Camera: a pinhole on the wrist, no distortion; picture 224 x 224 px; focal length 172.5 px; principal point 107.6 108.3 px. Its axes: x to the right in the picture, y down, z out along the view. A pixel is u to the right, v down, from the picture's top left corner.
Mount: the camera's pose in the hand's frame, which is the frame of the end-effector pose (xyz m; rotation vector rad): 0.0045 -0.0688 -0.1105 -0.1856 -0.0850 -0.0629
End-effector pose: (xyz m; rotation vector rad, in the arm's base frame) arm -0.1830 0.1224 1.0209 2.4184 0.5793 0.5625
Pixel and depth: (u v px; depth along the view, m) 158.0 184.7 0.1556
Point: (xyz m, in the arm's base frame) -0.1245 0.1110 1.0227
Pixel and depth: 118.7 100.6 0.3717
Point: -0.0574 0.0206 0.8183
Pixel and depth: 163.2 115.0 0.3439
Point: 0.0093 0.0641 0.8719
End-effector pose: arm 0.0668 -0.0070 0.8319 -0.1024 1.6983 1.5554
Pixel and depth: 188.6 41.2 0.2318
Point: 0.1454 0.1272 0.6966
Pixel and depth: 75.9 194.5 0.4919
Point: 0.1467 0.2838 1.1389
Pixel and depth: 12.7 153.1 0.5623
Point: 0.3741 0.2220 1.2244
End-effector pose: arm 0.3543 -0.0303 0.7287 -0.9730 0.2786 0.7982
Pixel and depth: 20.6 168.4 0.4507
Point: 0.0186 0.1407 0.9049
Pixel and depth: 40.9 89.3 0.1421
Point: 0.3467 -0.0553 0.8118
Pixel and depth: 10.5 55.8 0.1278
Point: 0.3537 -0.0805 0.8304
